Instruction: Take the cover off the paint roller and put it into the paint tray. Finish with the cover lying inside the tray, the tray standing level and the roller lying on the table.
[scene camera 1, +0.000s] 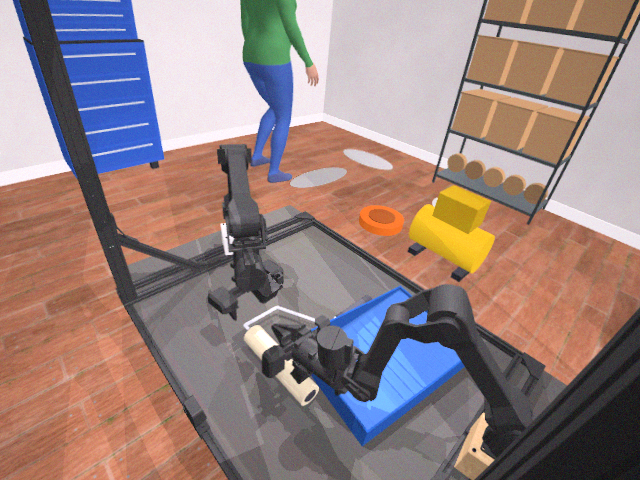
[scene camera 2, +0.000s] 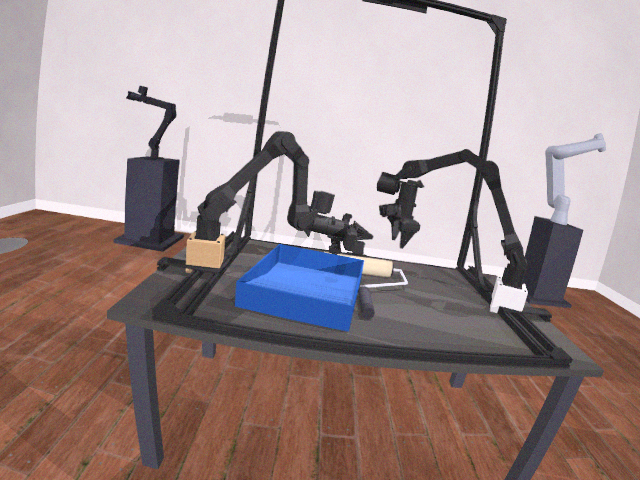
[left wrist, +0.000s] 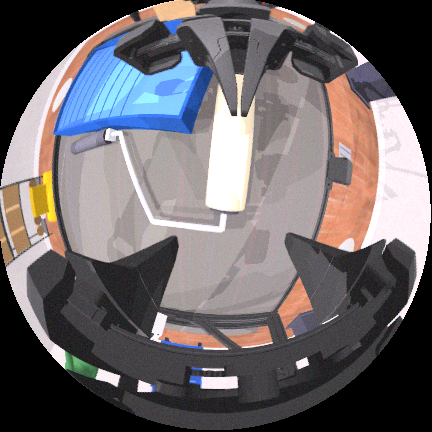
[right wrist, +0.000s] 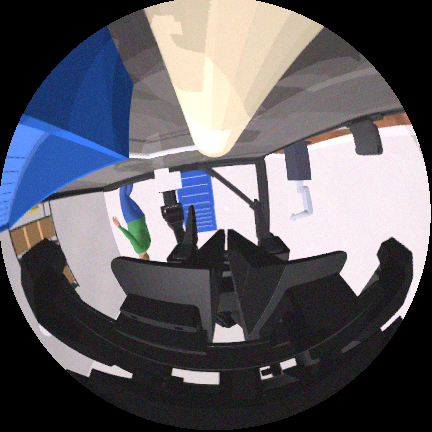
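Seen in the pictures: left gripper, fingertip midpoint: (scene camera 1: 249, 309) (scene camera 2: 397, 244) (left wrist: 233, 240) (right wrist: 222, 201); right gripper, fingertip midpoint: (scene camera 1: 273, 325) (scene camera 2: 372, 237) (left wrist: 238, 114) (right wrist: 225, 234); left arm's base, origin of the base link: (scene camera 2: 512, 284) (right wrist: 168, 189); right arm's base, origin of the base link: (scene camera 1: 500, 446) (scene camera 2: 206, 237).
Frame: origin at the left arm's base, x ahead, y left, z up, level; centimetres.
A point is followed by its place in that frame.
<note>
The cream cover (scene camera 1: 301, 386) @(z -3.5, x 60.6, y 5.1 cm) (scene camera 2: 379, 267) @(z -5.1, x 44.0, y 1.7 cm) (left wrist: 229, 165) @(z -3.3, x 45.8, y 0.0 cm) (right wrist: 215, 100) @(z -3.4, x 52.1, y 3.3 cm) lies beside the blue tray (scene camera 1: 408, 411) @(z -8.2, x 71.5, y 27.8 cm) (scene camera 2: 294, 307) @(z -5.4, x 51.3, y 47.3 cm) (left wrist: 162, 123) @(z -4.9, x 47.2, y 10.6 cm) (right wrist: 95, 95). The roller's white wire (left wrist: 136, 176) @(z -6.4, x 38.4, y 11.8 cm) meets the cover's end at the bottom of the left wrist view; its dark handle (scene camera 2: 366, 302) @(z -5.5, x 38.7, y 32.0 cm) (left wrist: 89, 143) @(z -5.5, x 39.9, y 25.7 cm) lies by the tray. My right gripper (scene camera 1: 275, 327) @(z 4.2, x 48.2, y 1.6 cm) (scene camera 2: 371, 236) @(z 4.2, x 48.2, y 1.6 cm) (left wrist: 238, 114) @(z 4.2, x 48.2, y 1.6 cm) (right wrist: 225, 234) @(z 4.2, x 48.2, y 1.6 cm) is shut and empty above the cover, pointing along it. My left gripper (scene camera 1: 251, 305) @(z 2.9, x 40.6, y -2.7 cm) (scene camera 2: 401, 240) @(z 2.9, x 40.6, y -2.7 cm) (left wrist: 233, 240) @(z 2.9, x 40.6, y -2.7 cm) is open and empty, pointing down above the table past the wire.
The dark table (scene camera 2: 439, 325) @(z -8.7, x 19.2, y 26.0 cm) has black frame rails along its edges, and an upright post (scene camera 2: 492, 93) @(z 63.4, x 18.4, y -32.3 cm) stands at a corner. The right arm's tan base (scene camera 2: 205, 250) @(z -1.4, x 84.0, y 40.9 cm) and the left arm's white base (scene camera 2: 508, 296) @(z -2.6, x 0.7, y 5.0 cm) stand at opposite ends. A person (scene camera 1: 276, 77) stands beyond the table.
</note>
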